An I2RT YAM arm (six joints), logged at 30 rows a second.
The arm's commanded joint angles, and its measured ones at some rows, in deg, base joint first. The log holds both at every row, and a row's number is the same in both.
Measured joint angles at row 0:
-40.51 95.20 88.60 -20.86 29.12 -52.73
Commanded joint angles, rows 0 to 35:
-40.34 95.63 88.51 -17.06 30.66 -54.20
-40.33 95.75 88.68 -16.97 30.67 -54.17
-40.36 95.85 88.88 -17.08 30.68 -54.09
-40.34 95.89 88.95 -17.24 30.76 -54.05
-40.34 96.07 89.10 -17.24 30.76 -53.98
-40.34 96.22 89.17 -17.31 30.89 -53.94
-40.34 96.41 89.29 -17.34 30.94 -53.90
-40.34 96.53 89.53 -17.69 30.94 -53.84
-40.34 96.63 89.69 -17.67 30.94 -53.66
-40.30 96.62 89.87 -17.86 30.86 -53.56
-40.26 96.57 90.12 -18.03 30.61 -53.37
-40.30 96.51 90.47 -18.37 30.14 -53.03
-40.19 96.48 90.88 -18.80 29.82 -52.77
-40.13 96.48 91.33 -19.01 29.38 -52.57
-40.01 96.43 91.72 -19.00 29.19 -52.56
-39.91 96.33 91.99 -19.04 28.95 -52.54
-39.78 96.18 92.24 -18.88 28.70 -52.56
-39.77 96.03 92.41 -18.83 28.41 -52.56
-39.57 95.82 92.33 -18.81 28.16 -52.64
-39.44 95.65 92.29 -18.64 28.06 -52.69
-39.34 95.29 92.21 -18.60 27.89 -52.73
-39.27 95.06 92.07 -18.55 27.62 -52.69
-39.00 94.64 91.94 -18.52 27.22 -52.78
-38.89 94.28 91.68 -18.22 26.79 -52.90
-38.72 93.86 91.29 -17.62 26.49 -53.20
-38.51 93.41 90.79 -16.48 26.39 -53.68
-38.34 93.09 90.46 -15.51 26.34 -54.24
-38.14 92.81 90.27 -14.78 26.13 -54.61
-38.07 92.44 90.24 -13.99 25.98 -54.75
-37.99 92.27 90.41 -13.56 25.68 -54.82
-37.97 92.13 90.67 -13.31 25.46 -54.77
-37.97 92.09 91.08 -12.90 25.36 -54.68
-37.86 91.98 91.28 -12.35 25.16 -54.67
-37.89 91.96 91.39 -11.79 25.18 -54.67
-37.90 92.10 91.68 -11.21 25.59 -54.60
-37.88 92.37 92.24 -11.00 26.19 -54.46
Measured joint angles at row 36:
-38.02 92.42 91.13 -15.68 26.13 -54.24
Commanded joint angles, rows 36 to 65:
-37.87 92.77 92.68 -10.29 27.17 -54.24
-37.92 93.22 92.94 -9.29 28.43 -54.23
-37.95 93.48 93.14 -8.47 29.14 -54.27
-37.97 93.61 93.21 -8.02 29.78 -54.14
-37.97 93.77 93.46 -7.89 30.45 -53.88
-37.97 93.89 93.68 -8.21 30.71 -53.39
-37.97 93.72 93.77 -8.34 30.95 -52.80
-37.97 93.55 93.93 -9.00 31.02 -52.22
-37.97 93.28 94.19 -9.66 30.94 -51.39
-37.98 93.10 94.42 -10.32 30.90 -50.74
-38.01 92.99 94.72 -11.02 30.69 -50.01
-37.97 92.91 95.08 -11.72 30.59 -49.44
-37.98 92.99 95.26 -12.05 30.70 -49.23
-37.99 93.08 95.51 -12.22 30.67 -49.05
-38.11 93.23 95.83 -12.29 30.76 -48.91
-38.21 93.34 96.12 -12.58 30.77 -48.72
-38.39 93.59 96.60 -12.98 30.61 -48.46
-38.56 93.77 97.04 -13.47 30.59 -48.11
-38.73 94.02 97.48 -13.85 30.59 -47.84
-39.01 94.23 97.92 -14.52 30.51 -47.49
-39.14 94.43 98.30 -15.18 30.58 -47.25
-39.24 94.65 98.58 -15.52 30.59 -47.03
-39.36 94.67 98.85 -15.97 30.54 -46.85
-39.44 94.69 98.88 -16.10 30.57 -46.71
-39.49 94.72 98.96 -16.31 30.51 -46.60
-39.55 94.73 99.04 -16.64 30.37 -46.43
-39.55 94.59 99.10 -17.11 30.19 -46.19
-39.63 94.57 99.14 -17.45 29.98 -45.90
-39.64 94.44 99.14 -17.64 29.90 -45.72
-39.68 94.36 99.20 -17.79 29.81 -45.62
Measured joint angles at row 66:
-39.53 94.59 98.52 -17.85 30.09 -46.68
